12 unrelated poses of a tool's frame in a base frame.
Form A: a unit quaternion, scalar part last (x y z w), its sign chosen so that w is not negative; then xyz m.
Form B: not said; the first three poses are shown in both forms.
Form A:
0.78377 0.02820 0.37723 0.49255 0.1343 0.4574 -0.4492
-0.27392 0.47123 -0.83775 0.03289 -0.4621 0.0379 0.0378
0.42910 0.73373 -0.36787 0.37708 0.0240 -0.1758 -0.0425
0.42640 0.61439 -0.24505 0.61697 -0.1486 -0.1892 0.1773
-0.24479 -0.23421 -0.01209 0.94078 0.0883 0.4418 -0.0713
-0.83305 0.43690 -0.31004 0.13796 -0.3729 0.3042 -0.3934
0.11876 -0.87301 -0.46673 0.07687 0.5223 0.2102 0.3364
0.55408 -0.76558 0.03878 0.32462 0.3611 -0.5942 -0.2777
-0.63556 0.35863 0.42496 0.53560 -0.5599 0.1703 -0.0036
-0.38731 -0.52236 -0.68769 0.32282 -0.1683 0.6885 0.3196
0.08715 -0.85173 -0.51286 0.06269 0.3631 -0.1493 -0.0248
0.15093 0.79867 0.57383 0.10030 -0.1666 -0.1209 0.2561
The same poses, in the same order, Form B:
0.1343 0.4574 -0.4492 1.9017 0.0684 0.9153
-0.4621 0.0379 0.0378 -0.8430 1.4502 -2.5782
0.0240 -0.1758 -0.0425 1.0972 1.8762 -0.9407
-0.1486 -0.1892 0.1773 0.9817 1.4145 -0.5642
0.0883 0.4418 -0.0713 -0.4995 -0.4779 -0.0247
-0.3729 0.3042 -0.3934 -2.4095 1.2637 -0.8968
0.5223 0.2102 0.3364 0.3559 -2.6160 -1.3986
0.3611 -0.5942 -0.2777 1.4530 -2.0076 0.1017
-0.5599 0.1703 -0.0036 -1.5136 0.8541 1.0121
-0.1683 0.6885 0.3196 -1.0166 -1.3710 -1.8050
0.3631 -0.1493 -0.0248 0.2634 -2.5740 -1.5499
-0.1666 -0.1209 0.2561 0.4461 2.3605 1.6960

